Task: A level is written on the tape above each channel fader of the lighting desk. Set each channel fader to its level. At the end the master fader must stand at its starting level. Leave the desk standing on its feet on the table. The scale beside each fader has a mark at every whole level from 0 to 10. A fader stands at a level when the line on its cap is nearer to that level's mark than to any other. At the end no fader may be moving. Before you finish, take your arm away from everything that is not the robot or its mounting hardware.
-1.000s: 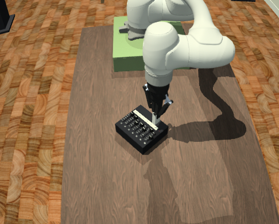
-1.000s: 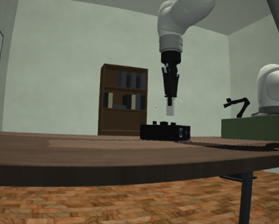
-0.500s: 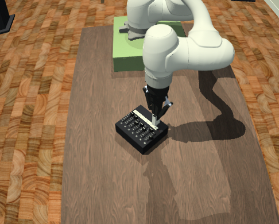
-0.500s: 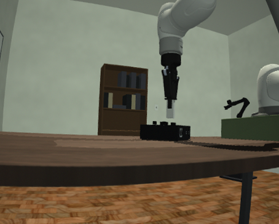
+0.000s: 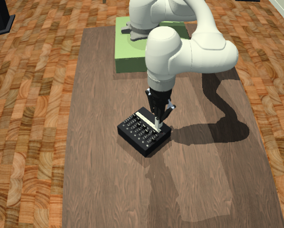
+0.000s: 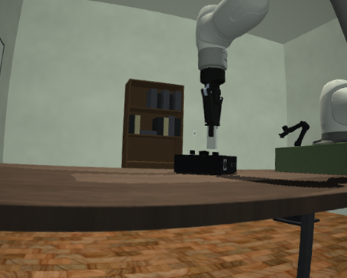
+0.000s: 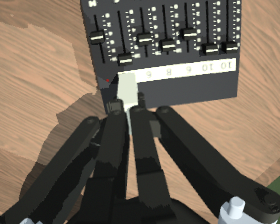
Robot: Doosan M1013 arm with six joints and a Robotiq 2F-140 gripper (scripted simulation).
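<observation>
Right now the master fader is 5 cm ahead of my hand, 3 cm to the right of it and 4 cm below it.
</observation>
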